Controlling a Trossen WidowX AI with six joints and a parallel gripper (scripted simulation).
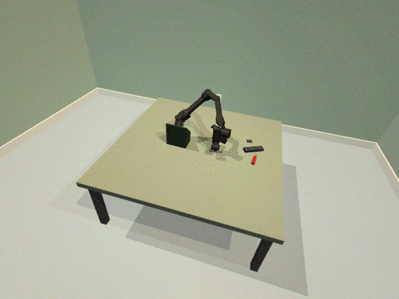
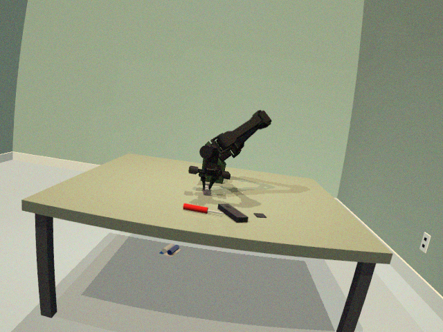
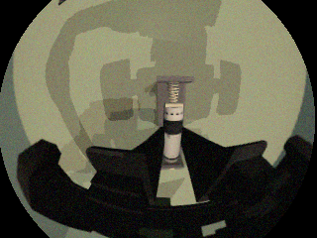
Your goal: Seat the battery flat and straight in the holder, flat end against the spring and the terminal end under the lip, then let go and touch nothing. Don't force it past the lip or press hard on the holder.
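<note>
Now: the battery 10 mm above my gripper tip. From my gripper tip the other things lie so: dark square (280 mm ahead, 200 mm to the left, 10 mm below); then black bar (310 mm ahead, 90 mm to the left, 10 mm above); then red-handled screwdriver (310 mm ahead, 10 mm to the right).
</note>
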